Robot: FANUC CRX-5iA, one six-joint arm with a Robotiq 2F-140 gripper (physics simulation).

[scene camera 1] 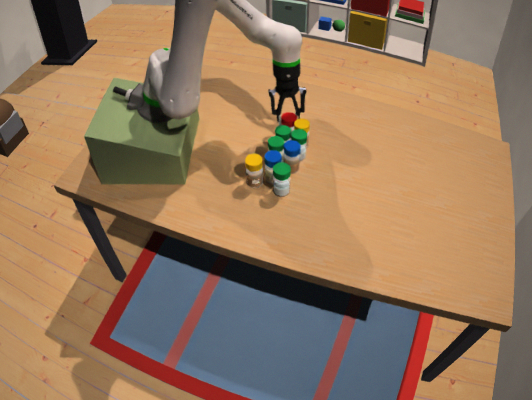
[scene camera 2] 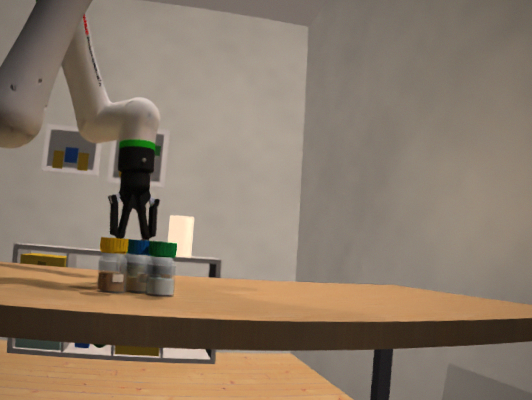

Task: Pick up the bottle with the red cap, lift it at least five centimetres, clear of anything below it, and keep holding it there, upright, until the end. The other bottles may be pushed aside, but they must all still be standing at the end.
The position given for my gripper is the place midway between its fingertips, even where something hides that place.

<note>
I see my gripper [scene camera 1: 288, 127], a green-capped bottle [scene camera 2: 161, 270] and a blue-capped bottle [scene camera 2: 137, 262].
</note>
